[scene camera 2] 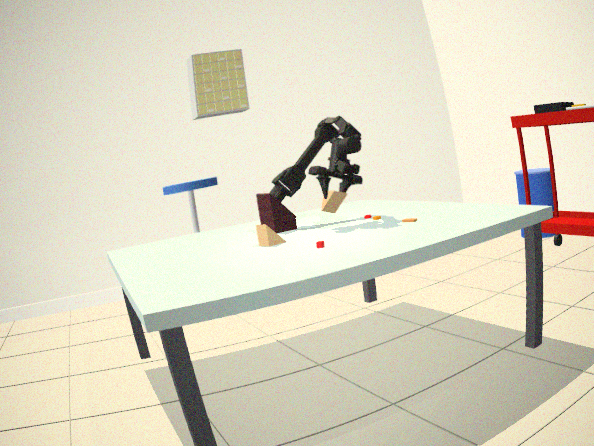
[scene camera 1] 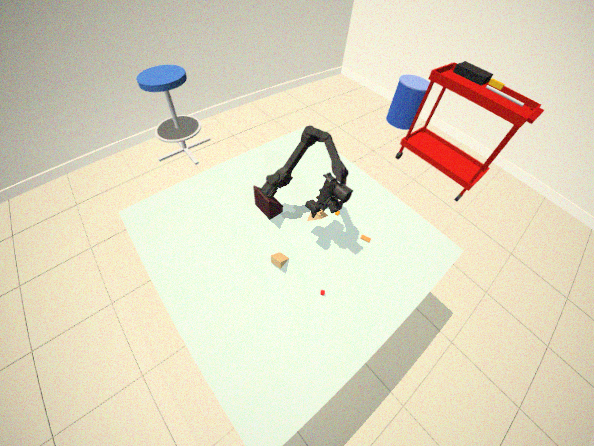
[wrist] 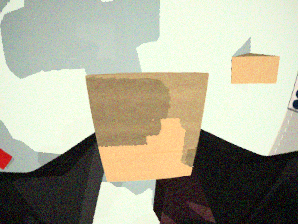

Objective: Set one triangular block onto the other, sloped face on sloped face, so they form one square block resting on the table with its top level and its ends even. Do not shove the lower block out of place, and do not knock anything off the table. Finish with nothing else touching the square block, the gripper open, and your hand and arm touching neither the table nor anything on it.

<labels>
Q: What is my gripper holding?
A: A tan triangular block.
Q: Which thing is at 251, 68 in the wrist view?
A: A tan triangular block.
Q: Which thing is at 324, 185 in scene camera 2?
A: My gripper.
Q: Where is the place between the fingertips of my gripper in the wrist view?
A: At 146, 130
</labels>
